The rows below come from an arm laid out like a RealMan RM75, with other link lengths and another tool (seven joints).
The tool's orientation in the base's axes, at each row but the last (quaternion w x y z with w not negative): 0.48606, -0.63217, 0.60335, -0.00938; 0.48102, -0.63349, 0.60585, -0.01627; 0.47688, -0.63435, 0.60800, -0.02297; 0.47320, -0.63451, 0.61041, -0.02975; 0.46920, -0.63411, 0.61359, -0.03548
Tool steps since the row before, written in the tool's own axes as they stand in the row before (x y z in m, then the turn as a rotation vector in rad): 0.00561, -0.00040, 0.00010, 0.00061, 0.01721, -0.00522; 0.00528, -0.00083, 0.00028, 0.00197, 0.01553, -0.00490; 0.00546, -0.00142, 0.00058, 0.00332, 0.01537, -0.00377; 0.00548, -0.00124, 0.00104, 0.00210, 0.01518, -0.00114; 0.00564, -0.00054, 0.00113, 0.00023, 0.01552, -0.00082
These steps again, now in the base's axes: 0.00189, -0.00435, -0.00303, -0.01593, -0.00017, -0.00837; 0.00219, -0.00413, -0.00260, -0.01411, -0.00138, -0.00825; 0.00283, -0.00427, -0.00242, -0.01295, -0.00183, -0.00951; 0.00295, -0.00405, -0.00274, -0.01150, 0.00060, -0.01017; 0.00248, -0.00406, -0.00328, -0.01201, 0.00236, -0.00958
